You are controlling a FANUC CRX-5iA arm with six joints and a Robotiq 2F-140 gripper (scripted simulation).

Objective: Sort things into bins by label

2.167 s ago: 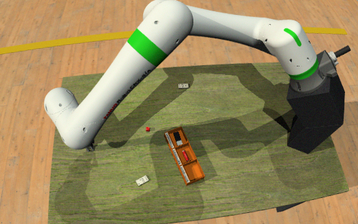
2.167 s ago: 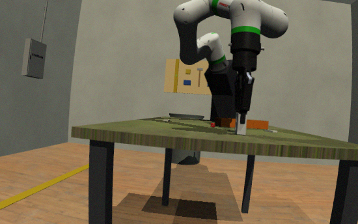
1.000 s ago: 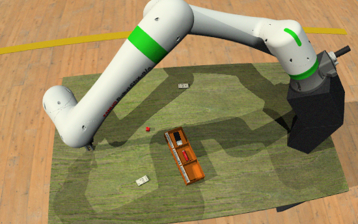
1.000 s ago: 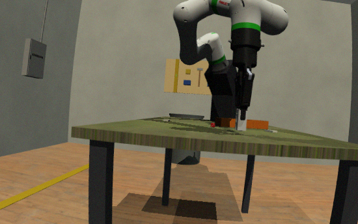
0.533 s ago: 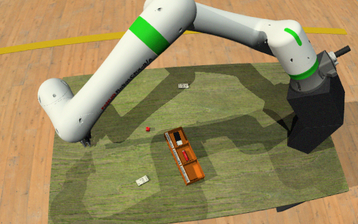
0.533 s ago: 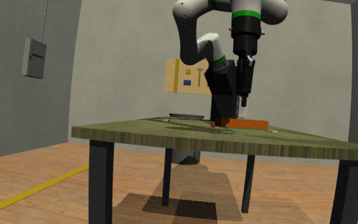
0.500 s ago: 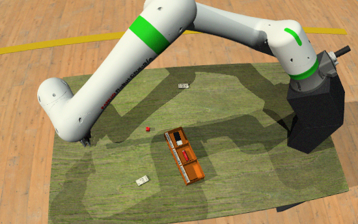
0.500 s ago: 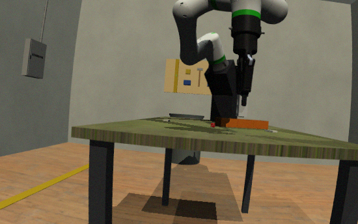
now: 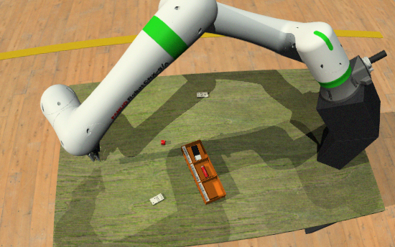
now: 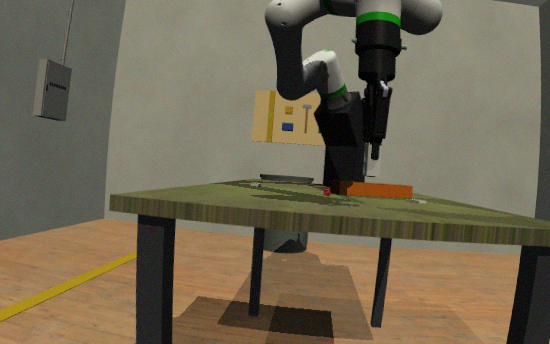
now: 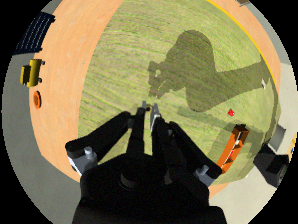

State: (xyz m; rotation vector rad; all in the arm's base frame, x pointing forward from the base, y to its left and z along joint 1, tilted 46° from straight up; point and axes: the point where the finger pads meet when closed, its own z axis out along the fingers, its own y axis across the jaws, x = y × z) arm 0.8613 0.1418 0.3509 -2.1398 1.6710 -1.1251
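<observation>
The red cylinder is 42 cm behind my hand, 9 cm to the left of it and 8 cm below it. From my hand the other things lie so: black-and-white block (40 cm behind, 8 cm below, 1 cm to the left); then small red cube (27 cm behind, 9 cm below, 6 cm to the right); then small brass ring (3 cm below).
</observation>
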